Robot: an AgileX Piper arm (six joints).
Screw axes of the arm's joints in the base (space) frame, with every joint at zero. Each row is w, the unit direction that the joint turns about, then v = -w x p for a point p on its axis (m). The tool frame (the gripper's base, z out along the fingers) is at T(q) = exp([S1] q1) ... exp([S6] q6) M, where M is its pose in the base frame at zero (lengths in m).
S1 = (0, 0, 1, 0, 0, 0)
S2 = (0, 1, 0, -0.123, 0, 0)
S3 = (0, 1, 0, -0.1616, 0, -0.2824)
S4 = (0.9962, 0, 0.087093, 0, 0.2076, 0)
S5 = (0, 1, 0, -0.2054, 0, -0.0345)
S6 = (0.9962, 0, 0.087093, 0, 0.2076, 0)
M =
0.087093 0 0.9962 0.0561
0 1 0 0
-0.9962 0 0.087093 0.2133
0 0 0 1
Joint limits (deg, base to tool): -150..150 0..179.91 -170..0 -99.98..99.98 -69.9..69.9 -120..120
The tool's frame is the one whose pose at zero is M.
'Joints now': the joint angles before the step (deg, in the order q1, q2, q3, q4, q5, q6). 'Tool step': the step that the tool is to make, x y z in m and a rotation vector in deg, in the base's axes. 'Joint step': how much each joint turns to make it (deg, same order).
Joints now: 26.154 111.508 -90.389 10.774 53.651 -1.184
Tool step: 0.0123 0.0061 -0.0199 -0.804 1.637 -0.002
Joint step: 0.008 4.264 -2.432 -0.003 -0.010 0.009
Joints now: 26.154 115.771 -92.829 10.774 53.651 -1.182
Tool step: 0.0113 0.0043 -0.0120 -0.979 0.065 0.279
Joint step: 0.001 3.281 -2.777 -0.893 -0.014 -0.002
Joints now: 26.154 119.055 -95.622 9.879 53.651 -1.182
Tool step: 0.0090 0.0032 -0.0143 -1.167 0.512 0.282
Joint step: 0.000 3.085 -2.116 -0.869 0.005 0.001
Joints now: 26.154 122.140 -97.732 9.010 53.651 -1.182
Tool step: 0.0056 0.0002 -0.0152 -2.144 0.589 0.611
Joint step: -0.006 2.441 -0.967 -1.771 0.001 -0.007
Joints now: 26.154 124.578 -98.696 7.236 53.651 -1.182
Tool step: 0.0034 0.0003 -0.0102 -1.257 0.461 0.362
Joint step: 0.004 1.632 -0.658 -0.994 -0.007 0.004
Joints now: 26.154 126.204 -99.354 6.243 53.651 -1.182
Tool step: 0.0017 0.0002 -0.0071 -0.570 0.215 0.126
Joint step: 0.002 0.959 -0.119 -0.434 -0.398 0.002
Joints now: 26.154 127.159 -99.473 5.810 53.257 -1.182
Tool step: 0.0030 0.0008 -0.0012 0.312 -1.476 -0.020
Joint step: -0.004 0.295 -0.125 -0.333 -1.640 -0.004
